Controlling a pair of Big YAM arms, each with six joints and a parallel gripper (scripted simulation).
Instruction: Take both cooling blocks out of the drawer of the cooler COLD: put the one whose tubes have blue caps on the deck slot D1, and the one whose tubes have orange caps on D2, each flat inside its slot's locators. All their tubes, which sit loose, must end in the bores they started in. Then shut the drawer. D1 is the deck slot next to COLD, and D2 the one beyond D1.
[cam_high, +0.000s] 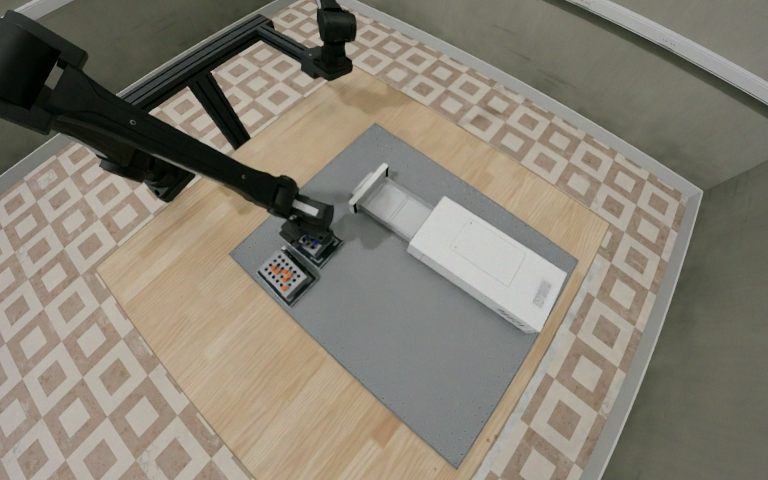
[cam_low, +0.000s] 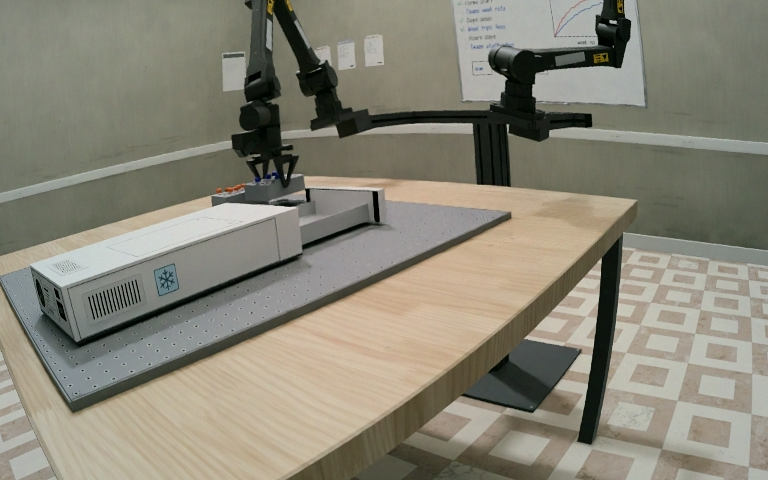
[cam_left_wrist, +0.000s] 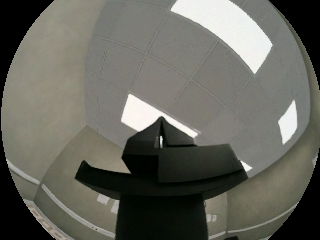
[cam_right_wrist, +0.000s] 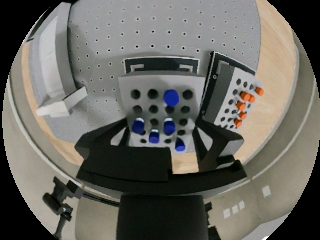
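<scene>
Now: right hand 6 cm above the dark deck slot D1. From my right hand the other things lie so: dark deck slot D2: 3 cm ahead, 14 cm to the right, 6 cm below; then white cooler: 28 cm ahead, 29 cm to the left, 3 cm below.
</scene>
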